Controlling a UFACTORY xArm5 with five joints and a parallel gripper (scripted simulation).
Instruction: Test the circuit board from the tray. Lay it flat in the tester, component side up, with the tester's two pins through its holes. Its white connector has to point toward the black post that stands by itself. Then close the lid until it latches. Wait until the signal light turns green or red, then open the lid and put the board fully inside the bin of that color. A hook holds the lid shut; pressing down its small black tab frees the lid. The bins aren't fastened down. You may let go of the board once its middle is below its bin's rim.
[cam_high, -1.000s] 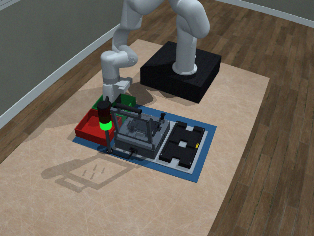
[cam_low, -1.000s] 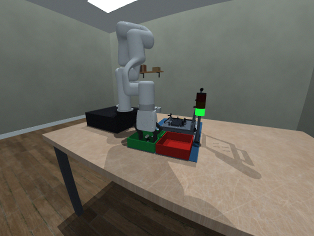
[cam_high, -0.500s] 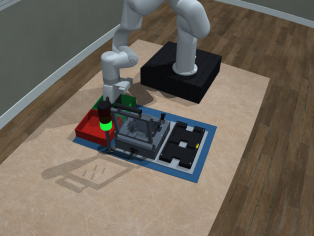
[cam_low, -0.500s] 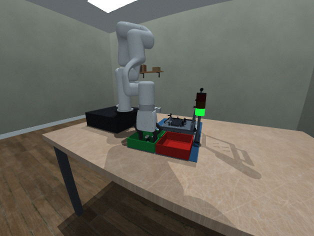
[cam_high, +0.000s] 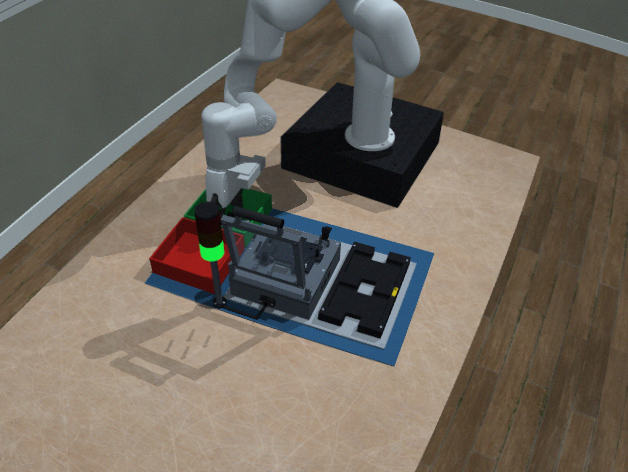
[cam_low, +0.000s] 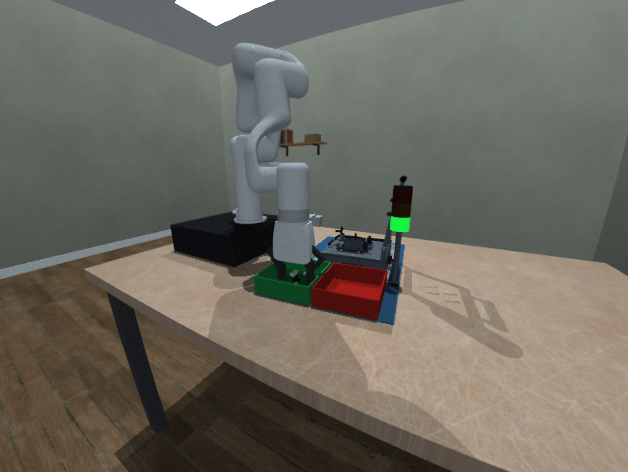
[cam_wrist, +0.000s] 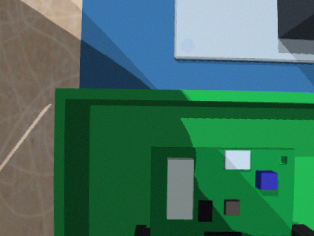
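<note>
Right now my hand is 1 cm above the green bin. From my hand the other things lie so: green circuit board (1 cm below); then red bin (15 cm ahead, 2 cm to the left, 1 cm below); then black latch (1 cm ahead, 26 cm to the left, 7 cm above).
</note>
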